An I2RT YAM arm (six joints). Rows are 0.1 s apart.
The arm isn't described. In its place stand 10 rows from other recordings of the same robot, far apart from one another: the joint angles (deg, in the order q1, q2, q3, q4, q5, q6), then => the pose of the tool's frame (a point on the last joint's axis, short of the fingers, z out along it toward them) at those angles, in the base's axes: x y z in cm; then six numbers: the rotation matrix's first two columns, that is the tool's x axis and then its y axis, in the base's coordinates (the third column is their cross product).
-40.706, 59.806, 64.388, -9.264, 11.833, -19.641 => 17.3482 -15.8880 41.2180 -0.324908 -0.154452 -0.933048 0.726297 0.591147 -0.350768
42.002, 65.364, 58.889, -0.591, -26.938, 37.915 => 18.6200 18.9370 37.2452 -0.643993 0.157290 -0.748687 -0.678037 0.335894 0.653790
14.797, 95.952, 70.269, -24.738, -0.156, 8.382 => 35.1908 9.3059 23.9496 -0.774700 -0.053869 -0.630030 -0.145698 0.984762 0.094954
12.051, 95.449, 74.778, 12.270, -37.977, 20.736 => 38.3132 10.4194 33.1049 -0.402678 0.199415 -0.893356 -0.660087 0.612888 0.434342
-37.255, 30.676, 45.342, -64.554, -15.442, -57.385 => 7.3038 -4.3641 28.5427 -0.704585 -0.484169 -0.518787 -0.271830 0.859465 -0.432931
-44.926, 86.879, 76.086, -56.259, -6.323, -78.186 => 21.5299 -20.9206 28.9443 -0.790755 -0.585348 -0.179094 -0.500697 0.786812 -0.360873
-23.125, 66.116, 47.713, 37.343, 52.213, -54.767 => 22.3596 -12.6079 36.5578 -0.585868 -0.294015 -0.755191 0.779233 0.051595 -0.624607
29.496, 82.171, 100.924, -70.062, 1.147, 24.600 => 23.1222 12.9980 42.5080 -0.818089 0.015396 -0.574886 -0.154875 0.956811 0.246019
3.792, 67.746, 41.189, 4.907, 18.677, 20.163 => 26.6291 0.6225 26.2227 -0.264793 0.309706 -0.913218 0.346868 0.914223 0.209471
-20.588, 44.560, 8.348, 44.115, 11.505, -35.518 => 15.9329 -6.7434 21.7380 -0.202865 -0.531921 -0.822135 0.505773 0.662006 -0.553119
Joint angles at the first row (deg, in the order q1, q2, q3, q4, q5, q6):
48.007 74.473 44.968 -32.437 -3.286 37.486
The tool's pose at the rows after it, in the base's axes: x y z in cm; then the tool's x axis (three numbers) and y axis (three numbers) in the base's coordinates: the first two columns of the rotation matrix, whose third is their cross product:
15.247 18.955 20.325 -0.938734 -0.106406 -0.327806 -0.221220 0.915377 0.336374
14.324 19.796 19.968 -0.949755 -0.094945 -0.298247 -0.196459 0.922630 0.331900
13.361 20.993 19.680 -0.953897 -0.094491 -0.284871 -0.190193 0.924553 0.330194
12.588 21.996 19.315 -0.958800 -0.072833 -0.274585 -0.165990 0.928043 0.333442
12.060 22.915 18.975 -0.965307 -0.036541 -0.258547 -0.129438 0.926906 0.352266
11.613 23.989 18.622 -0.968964 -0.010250 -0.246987 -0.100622 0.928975 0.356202
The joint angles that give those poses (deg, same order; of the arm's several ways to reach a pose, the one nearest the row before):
50.850 74.389 45.059 -32.743 -2.304 41.402
53.917 75.415 45.255 -33.370 -1.332 45.384
57.505 76.927 45.814 -33.032 -0.143 48.920
60.378 78.408 46.131 -32.155 1.138 52.906
62.466 79.893 46.428 -30.672 1.629 57.079
64.510 82.067 47.421 -29.786 2.555 60.586

